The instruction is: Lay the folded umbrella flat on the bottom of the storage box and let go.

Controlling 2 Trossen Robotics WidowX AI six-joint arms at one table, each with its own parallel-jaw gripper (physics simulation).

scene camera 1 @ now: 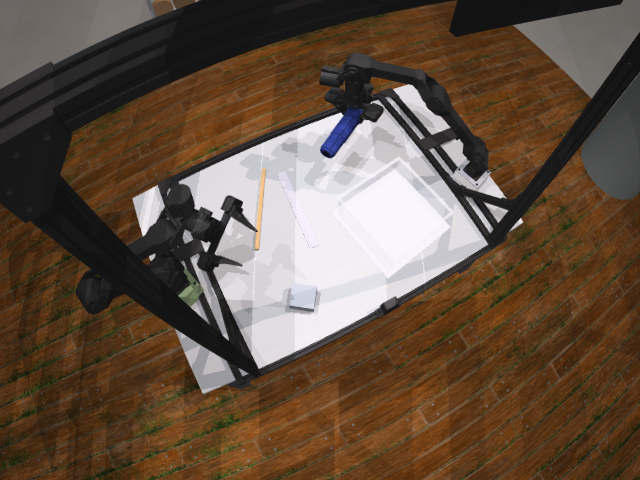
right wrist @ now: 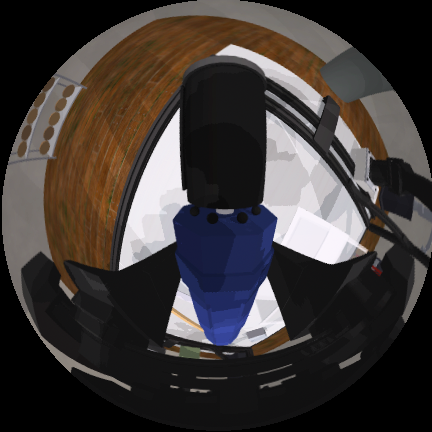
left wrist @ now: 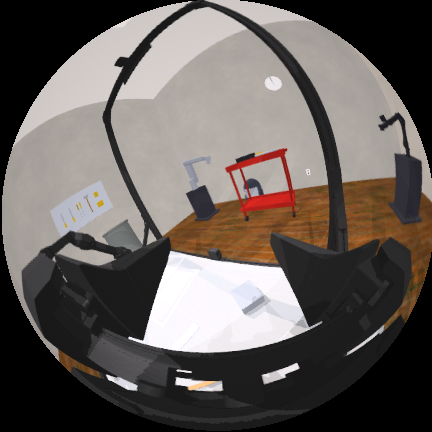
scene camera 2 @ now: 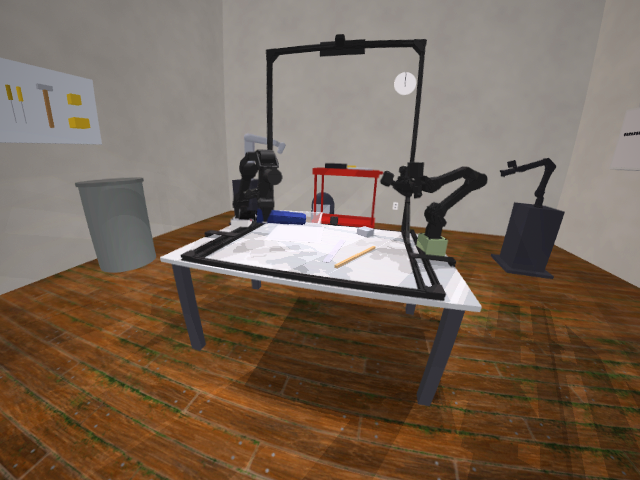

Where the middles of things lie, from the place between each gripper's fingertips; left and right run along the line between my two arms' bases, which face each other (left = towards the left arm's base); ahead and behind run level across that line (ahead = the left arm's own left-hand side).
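The storage box [scene camera 1: 393, 211] is 46 cm to the right of my left hand, 25 cm below it and 6 cm ahead of it. The clear ruler [scene camera 1: 290, 193], seen from that left hand, is 19 cm to the right, 22 cm ahead and 30 cm below.
From my right hand, the clear ruler is 270 mm to the left, 150 mm below and 160 mm behind. And my right gripper itself is 100 mm above the storage box and 320 mm past it.
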